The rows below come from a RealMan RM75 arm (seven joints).
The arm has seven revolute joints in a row. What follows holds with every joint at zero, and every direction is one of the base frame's.
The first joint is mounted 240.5 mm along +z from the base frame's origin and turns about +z.
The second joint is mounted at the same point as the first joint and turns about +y.
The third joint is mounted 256 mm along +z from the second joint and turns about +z.
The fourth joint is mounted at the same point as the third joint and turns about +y.
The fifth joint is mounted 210 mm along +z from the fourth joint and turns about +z.
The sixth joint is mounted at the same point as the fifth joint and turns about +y.
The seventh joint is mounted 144 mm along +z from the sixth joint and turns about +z.
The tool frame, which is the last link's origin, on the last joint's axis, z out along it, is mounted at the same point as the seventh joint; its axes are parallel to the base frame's.
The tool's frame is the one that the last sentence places.
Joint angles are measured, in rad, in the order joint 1, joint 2, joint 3, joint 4, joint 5, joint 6, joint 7. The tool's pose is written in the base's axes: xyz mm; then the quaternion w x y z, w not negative. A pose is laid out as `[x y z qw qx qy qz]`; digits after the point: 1 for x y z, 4 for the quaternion.
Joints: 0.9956 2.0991 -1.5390 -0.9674 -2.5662 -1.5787 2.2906
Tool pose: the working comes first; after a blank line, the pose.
Where each joint sits with the arm in this pose, in the base's axes (m; each line is computed from the numbers above, not from the rounded line before):
joint 1: 0.0000 0.0000 0.2405
joint 2: 0.0000 0.0000 0.2405
joint 3: 0.1203 0.1855 0.1115
joint 4: 0.1203 0.1855 0.1115
joint 5: 0.0328 0.3682 0.0561
joint 6: 0.0328 0.3682 0.0561
joint 7: 0.1133 0.3694 -0.0632
the tool: 0.1133 0.3694 -0.0632

[113.3 369.4 -63.2 0.0336 -0.9514 0.0964 -0.2905]
